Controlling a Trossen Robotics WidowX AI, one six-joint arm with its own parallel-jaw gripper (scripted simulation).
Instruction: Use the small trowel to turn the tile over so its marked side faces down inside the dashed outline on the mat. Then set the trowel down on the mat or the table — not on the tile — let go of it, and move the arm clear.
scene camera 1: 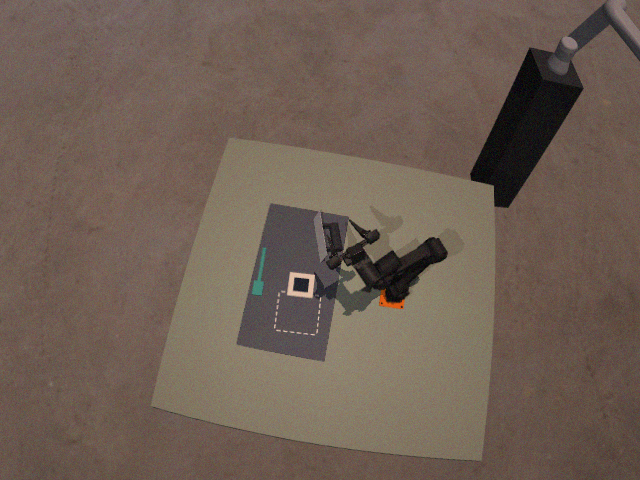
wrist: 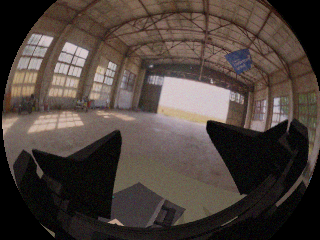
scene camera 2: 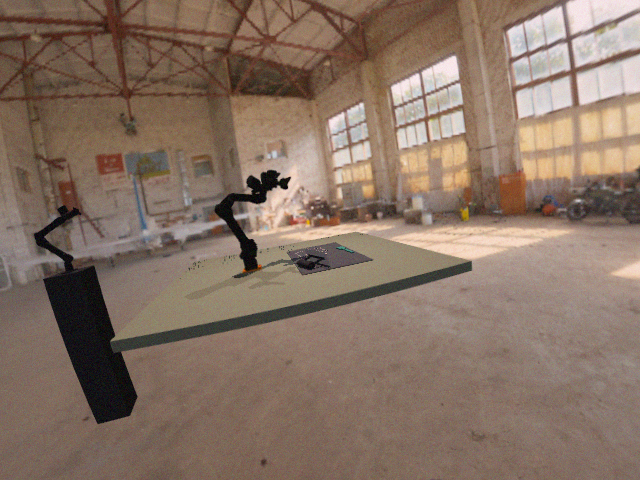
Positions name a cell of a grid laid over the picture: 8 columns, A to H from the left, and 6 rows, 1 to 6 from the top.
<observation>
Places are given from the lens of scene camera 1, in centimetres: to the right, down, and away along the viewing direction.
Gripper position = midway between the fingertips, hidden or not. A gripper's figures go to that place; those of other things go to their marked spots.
my gripper (scene camera 1: E3): 6, -4, 157
dark grey mat (scene camera 1: D3): -13, -1, 207
</observation>
